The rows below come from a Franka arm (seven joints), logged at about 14 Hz.
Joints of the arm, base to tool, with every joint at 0 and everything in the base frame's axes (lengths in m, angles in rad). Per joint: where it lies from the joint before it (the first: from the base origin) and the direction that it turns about. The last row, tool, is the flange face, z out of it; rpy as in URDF.
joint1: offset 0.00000 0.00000 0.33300 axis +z
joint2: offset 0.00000 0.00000 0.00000 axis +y
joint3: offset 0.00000 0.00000 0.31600 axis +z
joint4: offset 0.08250 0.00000 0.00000 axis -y
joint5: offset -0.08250 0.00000 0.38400 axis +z
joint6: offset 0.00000 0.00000 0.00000 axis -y
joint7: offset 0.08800 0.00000 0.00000 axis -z
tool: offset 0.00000 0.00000 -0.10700 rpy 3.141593 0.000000 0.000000
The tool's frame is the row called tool.
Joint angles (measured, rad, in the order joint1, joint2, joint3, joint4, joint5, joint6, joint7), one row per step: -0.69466, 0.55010, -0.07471, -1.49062, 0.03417, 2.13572, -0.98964; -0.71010, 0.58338, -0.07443, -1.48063, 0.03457, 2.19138, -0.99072; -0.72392, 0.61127, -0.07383, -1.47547, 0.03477, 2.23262, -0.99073; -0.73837, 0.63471, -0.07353, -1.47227, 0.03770, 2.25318, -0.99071; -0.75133, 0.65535, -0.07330, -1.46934, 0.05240, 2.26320, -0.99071; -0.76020, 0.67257, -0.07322, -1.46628, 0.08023, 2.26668, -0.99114; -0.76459, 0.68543, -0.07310, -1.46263, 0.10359, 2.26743, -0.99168; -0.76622, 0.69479, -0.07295, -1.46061, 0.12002, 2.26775, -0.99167; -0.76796, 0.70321, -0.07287, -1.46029, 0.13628, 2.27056, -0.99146; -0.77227, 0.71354, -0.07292, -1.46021, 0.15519, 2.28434, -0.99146
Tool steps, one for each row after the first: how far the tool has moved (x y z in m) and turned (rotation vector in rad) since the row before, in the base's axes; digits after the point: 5 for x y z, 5 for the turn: -0.00154, -0.01334, -0.01352, -0.02432, -0.02157, -0.01338; -0.00300, -0.01044, -0.01350, -0.01436, -0.01187, -0.01273; -0.00550, -0.00894, -0.01340, 0.00037, -0.00095, -0.01532; -0.00556, -0.00706, -0.01262, 0.01310, -0.00303, -0.02019; -0.00376, -0.00430, -0.01076, 0.02269, -0.00946, -0.02304; -0.00151, -0.00203, -0.00758, 0.01863, -0.00844, -0.01624; -0.00041, -0.00053, -0.00584, 0.01388, -0.00525, -0.01043; -0.00067, -0.00055, -0.00570, 0.01238, -0.00617, -0.01104; -0.00164, -0.00259, -0.00611, 0.00652, -0.01292, -0.01596
